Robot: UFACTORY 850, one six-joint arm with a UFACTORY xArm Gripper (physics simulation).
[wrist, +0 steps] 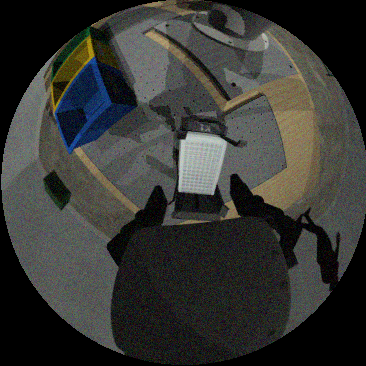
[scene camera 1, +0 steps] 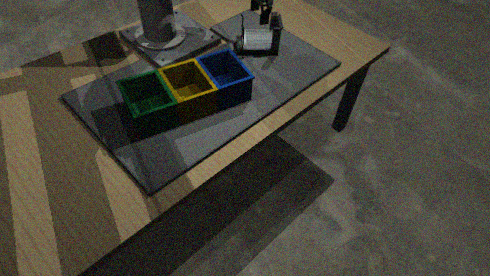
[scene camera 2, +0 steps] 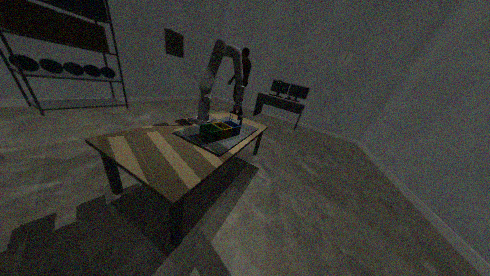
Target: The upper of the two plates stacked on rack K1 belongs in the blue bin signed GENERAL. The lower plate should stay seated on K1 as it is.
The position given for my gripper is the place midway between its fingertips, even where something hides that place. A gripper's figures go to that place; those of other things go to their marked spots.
Labels:
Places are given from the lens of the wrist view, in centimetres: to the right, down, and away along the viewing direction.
my gripper [wrist: 196, 188]: 2, 1, 13
gridded plate [wrist: 201, 157]: 3, -5, 20

